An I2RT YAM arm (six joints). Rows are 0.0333 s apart.
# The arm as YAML. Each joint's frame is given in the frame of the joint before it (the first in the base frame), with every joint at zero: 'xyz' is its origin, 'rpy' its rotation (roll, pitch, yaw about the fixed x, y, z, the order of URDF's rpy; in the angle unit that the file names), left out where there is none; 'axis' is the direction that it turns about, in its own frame. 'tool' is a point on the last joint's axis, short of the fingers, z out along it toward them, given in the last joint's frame.
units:
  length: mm
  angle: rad
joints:
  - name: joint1
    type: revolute
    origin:
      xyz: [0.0, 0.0, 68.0]
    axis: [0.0, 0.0, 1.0]
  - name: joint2
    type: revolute
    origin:
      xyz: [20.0, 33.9, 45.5]
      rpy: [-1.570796, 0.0, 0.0]
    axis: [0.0, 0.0, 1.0]
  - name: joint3
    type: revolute
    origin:
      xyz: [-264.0, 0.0, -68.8]
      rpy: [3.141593, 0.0, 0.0]
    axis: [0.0, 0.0, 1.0]
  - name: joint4
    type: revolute
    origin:
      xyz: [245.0, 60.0, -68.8]
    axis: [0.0, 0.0, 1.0]
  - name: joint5
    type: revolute
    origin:
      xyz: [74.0, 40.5, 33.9]
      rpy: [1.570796, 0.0, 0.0]
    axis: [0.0, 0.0, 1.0]
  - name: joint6
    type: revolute
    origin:
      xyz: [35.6, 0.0, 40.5]
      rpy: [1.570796, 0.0, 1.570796]
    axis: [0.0, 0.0, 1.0]
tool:
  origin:
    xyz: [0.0, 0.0, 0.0]
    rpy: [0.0, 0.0, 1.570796]
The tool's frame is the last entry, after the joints.
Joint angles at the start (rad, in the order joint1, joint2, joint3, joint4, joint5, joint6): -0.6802, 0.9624, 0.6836, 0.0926, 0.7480, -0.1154
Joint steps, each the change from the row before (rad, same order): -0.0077, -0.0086, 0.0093, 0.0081, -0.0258, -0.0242; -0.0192, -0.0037, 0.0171, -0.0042, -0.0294, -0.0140; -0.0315, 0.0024, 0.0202, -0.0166, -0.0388, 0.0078; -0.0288, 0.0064, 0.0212, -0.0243, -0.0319, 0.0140; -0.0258, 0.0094, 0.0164, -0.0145, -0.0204, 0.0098; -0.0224, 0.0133, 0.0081, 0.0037, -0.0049, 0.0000; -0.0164, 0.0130, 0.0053, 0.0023, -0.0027, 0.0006; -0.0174, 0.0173, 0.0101, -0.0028, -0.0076, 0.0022; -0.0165, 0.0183, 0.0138, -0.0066, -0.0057, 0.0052
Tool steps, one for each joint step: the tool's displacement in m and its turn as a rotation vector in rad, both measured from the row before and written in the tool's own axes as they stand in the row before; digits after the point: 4 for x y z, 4 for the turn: -0.0051, -0.0026, -0.0007, -0.0157, -0.0206, -0.0058; -0.0056, -0.0042, 0.0013, -0.0087, -0.0121, -0.0010; -0.0041, -0.0053, 0.0036, -0.0078, 0.0007, 0.0121; -0.0031, -0.0045, 0.0038, -0.0048, 0.0096, 0.0117; -0.0021, -0.0038, 0.0041, 0.0040, 0.0090, 0.0088; -0.0005, -0.0028, 0.0048, 0.0167, 0.0053, 0.0021; 0.0004, -0.0016, 0.0042, 0.0127, 0.0076, -0.0002; 0.0000, -0.0012, 0.0051, 0.0083, 0.0110, -0.0009; -0.0007, -0.0012, 0.0051, 0.0092, 0.0121, 0.0016
